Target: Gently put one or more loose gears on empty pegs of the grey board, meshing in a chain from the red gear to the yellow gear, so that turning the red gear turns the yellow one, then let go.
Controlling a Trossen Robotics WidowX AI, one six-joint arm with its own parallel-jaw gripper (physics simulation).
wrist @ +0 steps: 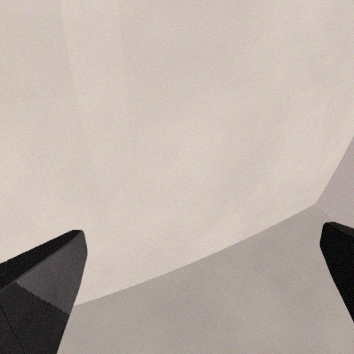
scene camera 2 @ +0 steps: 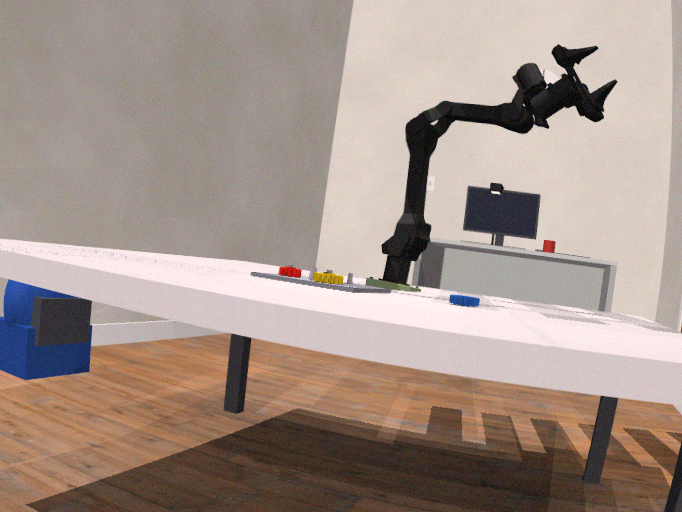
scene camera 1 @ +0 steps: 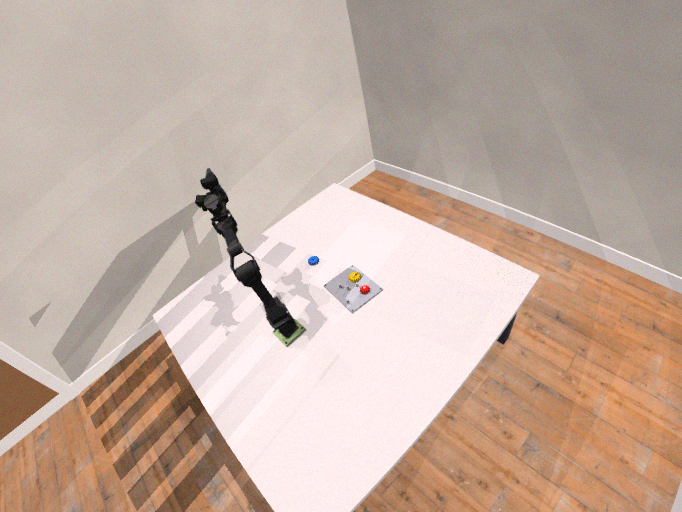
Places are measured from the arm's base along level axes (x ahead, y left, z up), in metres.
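Pixels of known places: gripper, fingertip midpoint: (wrist: 207,240) (scene camera 2: 607,63) (scene camera 1: 211,174); arm's base at its link origin: (scene camera 2: 394,283) (scene camera 1: 288,329).
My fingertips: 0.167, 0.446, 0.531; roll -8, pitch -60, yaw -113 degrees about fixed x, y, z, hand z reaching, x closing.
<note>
For each thing: its top centre in the pictures, then the offset to it from my fingertips, as dx, dy, dz.
- grey board at its top centre: (scene camera 2: 324,268) (scene camera 1: 351,283) +0.153, -0.517, -0.514
- red gear at its top centre: (scene camera 2: 290,267) (scene camera 1: 364,288) +0.168, -0.577, -0.519
- yellow gear at its top centre: (scene camera 2: 329,272) (scene camera 1: 354,275) +0.197, -0.493, -0.519
- loose blue gear at its top centre: (scene camera 2: 465,296) (scene camera 1: 313,259) +0.171, -0.248, -0.527
The grey board (scene camera 1: 364,300) (scene camera 2: 363,288) lies flat on the table. The red gear (scene camera 1: 365,289) (scene camera 2: 289,271) and the yellow gear (scene camera 1: 354,276) (scene camera 2: 328,278) sit on it, apart from each other. Several bare pegs stand on the board too. A loose blue gear (scene camera 1: 313,260) (scene camera 2: 464,300) lies flat on the table, off the board, on the yellow gear's side. My gripper (scene camera 1: 202,185) (scene camera 2: 606,64) (wrist: 207,240) is open and empty, high up and far from the board and the blue gear. No gear shows in the wrist view.
The arm's green base plate (scene camera 1: 297,333) (scene camera 2: 380,284) is fixed on the white table (scene camera 1: 418,330) (scene camera 2: 165,286), near the board. Walls stand behind the table. In the second scene view, a monitor (scene camera 2: 501,212) and a red cup (scene camera 2: 549,245) stand on a desk in the background.
</note>
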